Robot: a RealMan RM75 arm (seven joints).
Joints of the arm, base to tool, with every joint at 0 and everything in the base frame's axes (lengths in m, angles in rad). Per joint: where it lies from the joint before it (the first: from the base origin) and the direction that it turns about. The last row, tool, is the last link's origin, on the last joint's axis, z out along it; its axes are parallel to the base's.
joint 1: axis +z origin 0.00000 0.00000 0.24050
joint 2: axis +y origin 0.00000 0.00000 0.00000
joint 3: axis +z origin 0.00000 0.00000 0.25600
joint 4: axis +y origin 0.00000 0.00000 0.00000
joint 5: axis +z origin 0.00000 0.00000 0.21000
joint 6: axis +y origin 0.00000 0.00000 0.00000
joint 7: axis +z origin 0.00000 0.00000 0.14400
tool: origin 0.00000 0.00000 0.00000
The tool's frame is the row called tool.
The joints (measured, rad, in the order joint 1, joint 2, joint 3, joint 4, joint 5, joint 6, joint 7), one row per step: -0.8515 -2.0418 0.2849 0.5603 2.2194 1.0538 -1.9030; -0.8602 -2.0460 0.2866 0.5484 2.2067 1.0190 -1.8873; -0.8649 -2.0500 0.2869 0.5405 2.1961 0.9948 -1.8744; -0.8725 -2.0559 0.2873 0.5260 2.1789 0.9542 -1.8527; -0.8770 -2.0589 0.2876 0.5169 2.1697 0.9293 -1.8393; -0.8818 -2.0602 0.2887 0.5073 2.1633 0.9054 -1.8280; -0.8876 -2.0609 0.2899 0.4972 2.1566 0.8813 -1.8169; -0.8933 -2.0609 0.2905 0.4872 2.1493 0.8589 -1.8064
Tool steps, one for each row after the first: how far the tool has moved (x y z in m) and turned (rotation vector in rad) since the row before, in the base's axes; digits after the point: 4 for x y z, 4 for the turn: 0.0018 0.0037 -0.0024 0.0192 0.0066 0.0044; 0.0008 0.0021 -0.0019 0.0142 0.0037 0.0039; 0.0009 0.0033 -0.0032 0.0224 0.0069 0.0081; 0.0002 0.0019 -0.0018 0.0129 0.0060 0.0057; 0.0001 0.0019 -0.0015 0.0106 0.0079 0.0061; 0.0004 0.0022 -0.0013 0.0106 0.0079 0.0057; 0.0004 0.0021 -0.0009 0.0104 0.0065 0.0056
